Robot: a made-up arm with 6 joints. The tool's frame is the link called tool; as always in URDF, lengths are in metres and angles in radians. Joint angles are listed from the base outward.
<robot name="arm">
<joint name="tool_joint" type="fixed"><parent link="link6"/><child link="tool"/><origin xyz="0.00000 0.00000 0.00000" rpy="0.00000 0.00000 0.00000"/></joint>
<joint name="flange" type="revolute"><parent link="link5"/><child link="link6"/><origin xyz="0.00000 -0.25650 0.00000" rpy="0.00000 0.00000 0.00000"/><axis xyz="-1 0 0"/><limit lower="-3.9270" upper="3.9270"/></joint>
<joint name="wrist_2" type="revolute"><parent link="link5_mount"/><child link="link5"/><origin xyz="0.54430 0.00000 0.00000" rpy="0.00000 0.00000 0.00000"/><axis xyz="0 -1 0"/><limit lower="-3.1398" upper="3.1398"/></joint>
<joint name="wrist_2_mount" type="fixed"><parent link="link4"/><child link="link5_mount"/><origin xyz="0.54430 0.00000 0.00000" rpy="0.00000 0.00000 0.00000"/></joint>
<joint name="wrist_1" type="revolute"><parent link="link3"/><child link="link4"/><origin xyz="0.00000 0.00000 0.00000" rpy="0.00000 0.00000 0.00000"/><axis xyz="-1 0 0"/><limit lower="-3.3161" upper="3.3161"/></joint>
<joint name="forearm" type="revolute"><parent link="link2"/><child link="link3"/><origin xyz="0.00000 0.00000 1.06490" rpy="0.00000 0.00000 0.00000"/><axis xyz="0 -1 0"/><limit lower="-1.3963" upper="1.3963"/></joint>
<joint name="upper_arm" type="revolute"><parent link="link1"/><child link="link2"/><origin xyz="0.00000 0.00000 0.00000" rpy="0.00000 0.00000 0.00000"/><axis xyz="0 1 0"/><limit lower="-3.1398" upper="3.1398"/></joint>
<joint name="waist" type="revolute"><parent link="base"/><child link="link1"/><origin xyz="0.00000 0.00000 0.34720" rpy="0.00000 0.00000 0.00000"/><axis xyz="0 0 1"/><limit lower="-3.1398" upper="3.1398"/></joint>
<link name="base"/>
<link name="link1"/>
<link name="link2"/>
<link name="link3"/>
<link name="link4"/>
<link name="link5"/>
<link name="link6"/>
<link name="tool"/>
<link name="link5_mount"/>
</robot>
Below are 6 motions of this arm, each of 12 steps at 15 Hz.
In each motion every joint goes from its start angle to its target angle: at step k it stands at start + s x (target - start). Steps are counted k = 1, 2, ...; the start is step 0. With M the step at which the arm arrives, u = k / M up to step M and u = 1 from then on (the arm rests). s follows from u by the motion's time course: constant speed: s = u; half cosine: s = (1 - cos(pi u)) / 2; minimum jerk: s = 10 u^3 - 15 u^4 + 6 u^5.
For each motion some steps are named. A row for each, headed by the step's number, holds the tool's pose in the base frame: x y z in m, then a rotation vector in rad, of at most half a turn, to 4 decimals.
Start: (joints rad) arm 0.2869 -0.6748 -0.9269 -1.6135 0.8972 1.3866
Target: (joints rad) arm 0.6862 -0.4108 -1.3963 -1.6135 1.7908 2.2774
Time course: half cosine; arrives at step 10
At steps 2, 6, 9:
2: 0.2878 0.1085 0.6075 -0.0704 0.2534 -0.6712
6: 0.1018 0.0750 0.3624 -0.9860 0.6242 -0.8239
9: -0.0264 -0.0071 0.2789 -1.5487 0.7613 -0.8990

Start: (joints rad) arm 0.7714 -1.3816 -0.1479 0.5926 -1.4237 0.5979
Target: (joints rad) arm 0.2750 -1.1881 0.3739 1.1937 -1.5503 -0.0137
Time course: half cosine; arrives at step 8
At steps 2, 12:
2: -0.5488 -0.7214 1.6665 -0.6900 0.0858 0.0535
12: -1.1454 -0.4213 1.8355 -0.0028 -0.0186 -0.9185

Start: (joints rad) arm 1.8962 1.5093 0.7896 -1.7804 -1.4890 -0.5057
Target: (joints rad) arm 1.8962 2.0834 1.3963 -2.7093 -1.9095 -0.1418
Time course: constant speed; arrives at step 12
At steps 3, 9, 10, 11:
3: -0.6584 1.6083 -0.6265 -0.0371 -2.7402 -0.5449
9: -0.7437 1.5726 -0.8558 -0.4517 -2.2379 -0.7055
10: -0.7525 1.5622 -0.8884 -0.5226 -2.1505 -0.7337
11: -0.7595 1.5506 -0.9194 -0.5938 -2.0621 -0.7619

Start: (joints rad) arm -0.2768 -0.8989 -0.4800 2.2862 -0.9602 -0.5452
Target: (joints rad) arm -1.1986 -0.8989 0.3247 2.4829 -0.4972 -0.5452
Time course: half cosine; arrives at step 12
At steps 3, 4, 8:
3: 0.0747 0.1570 1.7289 -1.4129 0.0580 -1.7452
4: 0.0381 0.1819 1.7933 -1.4411 0.0499 -1.8430
8: -0.0709 0.4468 2.0260 -1.6812 0.0630 -2.3030

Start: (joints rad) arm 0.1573 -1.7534 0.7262 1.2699 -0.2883 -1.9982
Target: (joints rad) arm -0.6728 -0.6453 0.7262 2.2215 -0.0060 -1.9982
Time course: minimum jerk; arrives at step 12
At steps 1, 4, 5, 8, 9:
1: -2.0196 -0.3873 0.6410 0.8505 -2.3047 0.8235
4: -1.9441 0.0070 1.0897 0.5225 -2.2125 0.4601
5: -1.7943 0.2428 1.3740 0.2994 -2.1164 0.2288
8: -0.9005 0.6176 2.1078 -0.3784 -1.6058 -0.4465
9: -0.6410 0.5879 2.2222 -0.5179 -1.4396 -0.5882

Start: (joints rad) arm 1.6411 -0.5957 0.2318 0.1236 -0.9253 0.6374
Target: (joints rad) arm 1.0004 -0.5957 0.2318 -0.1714 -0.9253 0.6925
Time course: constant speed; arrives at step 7
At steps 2, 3, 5, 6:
2: 0.2695 0.1021 2.0370 -0.6275 -0.4078 1.3990
3: 0.2795 0.0848 2.0297 -0.6177 -0.3722 1.3466
5: 0.2954 0.0476 2.0150 -0.5930 -0.3069 1.2396
6: 0.3011 0.0279 2.0078 -0.5785 -0.2775 1.1850

